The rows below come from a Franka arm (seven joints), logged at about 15 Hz.
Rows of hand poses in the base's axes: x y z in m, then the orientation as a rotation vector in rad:
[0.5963 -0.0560 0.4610 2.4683 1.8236 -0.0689]
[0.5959 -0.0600 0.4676 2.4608 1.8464 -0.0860]
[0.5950 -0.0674 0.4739 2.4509 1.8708 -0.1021]
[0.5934 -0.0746 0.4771 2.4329 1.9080 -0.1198]
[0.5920 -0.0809 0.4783 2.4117 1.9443 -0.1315]
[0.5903 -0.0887 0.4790 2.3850 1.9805 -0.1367]
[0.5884 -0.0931 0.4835 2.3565 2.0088 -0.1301]
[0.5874 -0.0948 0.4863 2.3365 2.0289 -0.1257]
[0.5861 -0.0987 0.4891 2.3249 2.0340 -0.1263]
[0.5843 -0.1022 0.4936 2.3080 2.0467 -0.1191]
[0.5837 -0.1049 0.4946 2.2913 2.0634 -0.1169]
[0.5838 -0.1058 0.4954 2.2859 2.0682 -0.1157]
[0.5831 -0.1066 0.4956 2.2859 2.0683 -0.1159]
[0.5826 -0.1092 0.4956 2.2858 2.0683 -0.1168]
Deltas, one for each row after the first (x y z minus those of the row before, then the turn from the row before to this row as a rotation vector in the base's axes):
[-0.0004 -0.0040 0.0066 -0.0001 0.0142 0.0142]
[-0.0009 -0.0074 0.0063 -0.0003 0.0133 0.0159]
[-0.0016 -0.0072 0.0032 0.0007 0.0156 0.0255]
[-0.0014 -0.0063 0.0012 0.0009 0.0109 0.0264]
[-0.0017 -0.0078 0.0007 0.0004 0.0053 0.0288]
[-0.0019 -0.0044 0.0045 0.0002 -0.0045 0.0260]
[-0.0010 -0.0017 0.0028 0.0004 -0.0028 0.0184]
[-0.0013 -0.0039 0.0028 -0.0043 -0.0028 0.0076]
[-0.0018 -0.0035 0.0045 -0.0003 -0.0058 0.0137]
[-0.0006 -0.0027 0.0010 0.0000 -0.0013 0.0153]
[0.0001 -0.0009 0.0008 -0.0001 -0.0009 0.0047]
[-0.0007 -0.0008 0.0002 0.0000 0.0001 0.0000]
[-0.0005 -0.0026 0.0000 -0.0004 0.0004 0.0000]

